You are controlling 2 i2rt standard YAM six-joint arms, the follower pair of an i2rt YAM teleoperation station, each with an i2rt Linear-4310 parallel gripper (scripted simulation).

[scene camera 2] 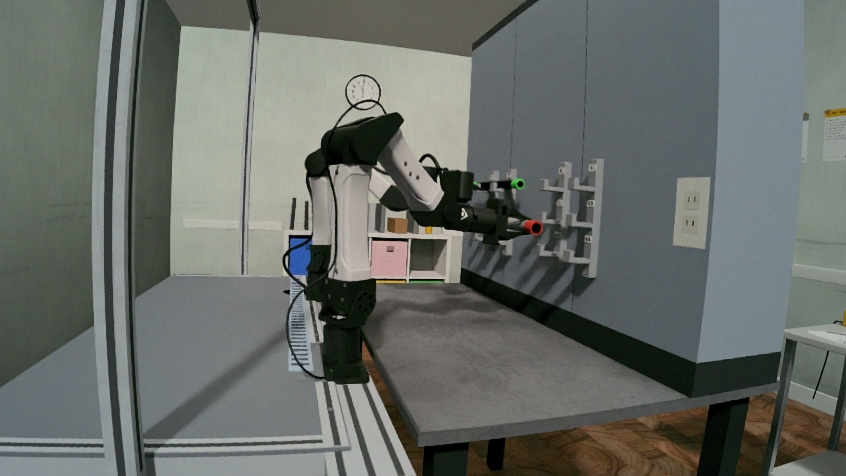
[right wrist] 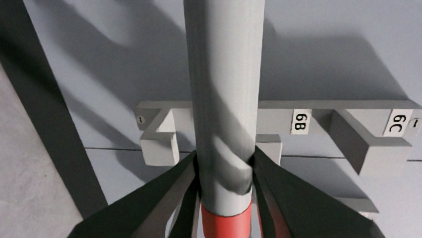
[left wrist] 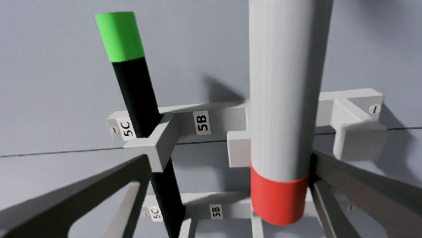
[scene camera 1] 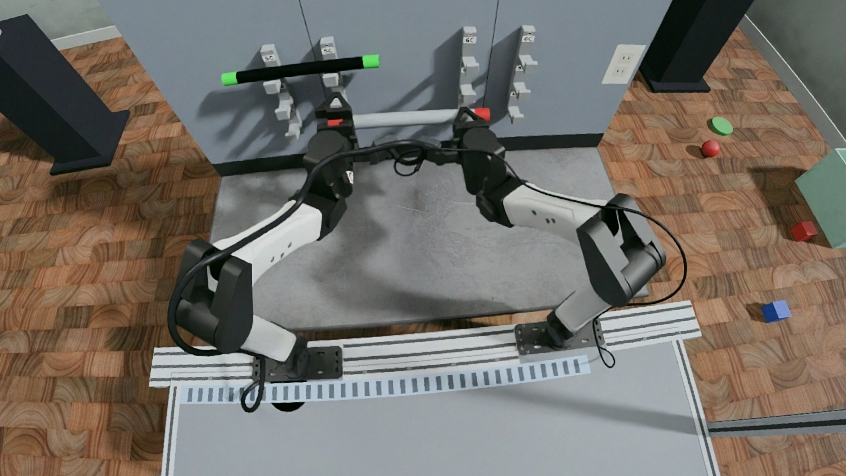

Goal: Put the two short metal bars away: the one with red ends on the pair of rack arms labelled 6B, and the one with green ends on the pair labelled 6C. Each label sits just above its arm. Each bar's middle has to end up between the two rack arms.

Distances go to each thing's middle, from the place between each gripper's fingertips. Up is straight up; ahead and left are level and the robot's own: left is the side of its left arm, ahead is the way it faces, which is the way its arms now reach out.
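Scene:
The green-ended bar [scene camera 1: 372, 61] is 33 cm to the left of my right hand, 7 cm ahead of it and 11 cm above it. As for the outlet plate [scene camera 2: 699, 184], I find it 39 cm to the right of my right hand, 9 cm ahead of it and 5 cm above it, while the red-ended bar [scene camera 1: 432, 117] is 12 cm to the left of my right hand. With the rack strip [scene camera 2: 565, 169], my right gripper is 6 cm short of it, 1 cm to the left of it and 3 cm below it.
The rack strip is 27 cm to the right of my left hand, 6 cm ahead of it and 1 cm below it. Counted from my left hand, the outlet plate is 65 cm to the right, 9 cm ahead and 1 cm above, and the red-ended bar is 14 cm to the right and 3 cm below. My left hand itself is 7 cm short of the green-ended bar, 7 cm below it and 7 cm to the right of it.

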